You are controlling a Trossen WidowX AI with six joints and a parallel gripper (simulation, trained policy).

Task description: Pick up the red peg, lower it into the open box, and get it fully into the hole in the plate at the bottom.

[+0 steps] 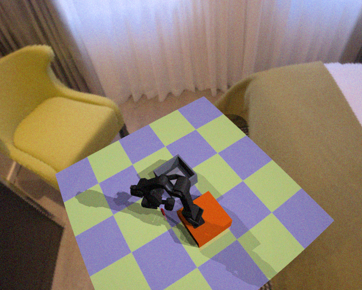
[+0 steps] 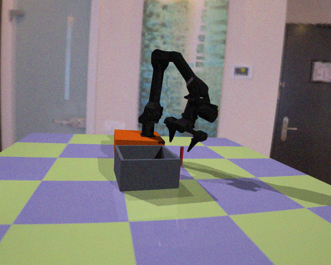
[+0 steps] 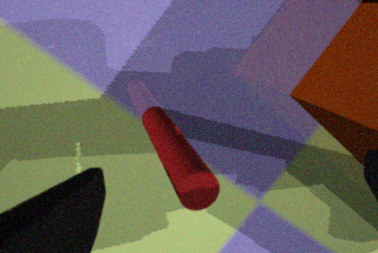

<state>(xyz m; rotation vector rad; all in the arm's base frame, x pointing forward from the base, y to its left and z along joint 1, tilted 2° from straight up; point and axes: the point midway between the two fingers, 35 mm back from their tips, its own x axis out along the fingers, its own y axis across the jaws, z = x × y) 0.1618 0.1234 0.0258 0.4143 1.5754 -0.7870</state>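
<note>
Now: the red peg 1 cm ahead of my gripper tip, 1 cm to the left of it and 4 cm below it. Also, from my gripper tip: grey plate: 16 cm ahead, 16 cm to the right, 3 cm below; then dark grey box: 16 cm ahead, 16 cm to the right, 5 cm below.
</note>
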